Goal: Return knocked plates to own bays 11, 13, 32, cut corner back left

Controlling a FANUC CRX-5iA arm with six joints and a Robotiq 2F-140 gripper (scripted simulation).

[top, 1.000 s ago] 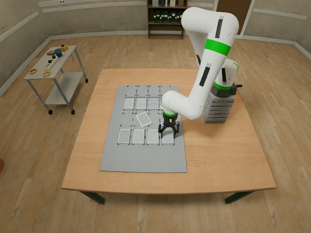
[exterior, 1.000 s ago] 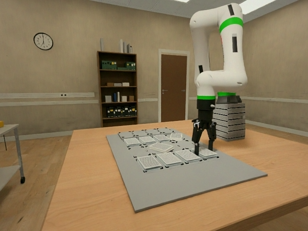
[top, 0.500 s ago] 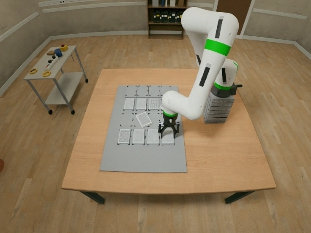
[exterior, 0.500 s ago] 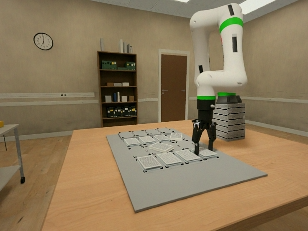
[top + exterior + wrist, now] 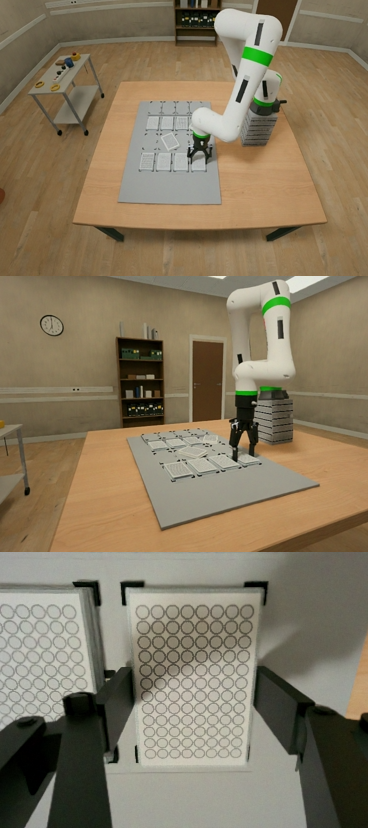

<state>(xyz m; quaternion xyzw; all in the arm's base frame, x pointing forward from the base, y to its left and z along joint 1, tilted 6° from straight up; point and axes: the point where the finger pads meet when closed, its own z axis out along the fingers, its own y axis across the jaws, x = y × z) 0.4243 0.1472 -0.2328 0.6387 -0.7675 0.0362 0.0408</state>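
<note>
Right now the sealed 96-well plate is 2 cm below my hand.
</note>
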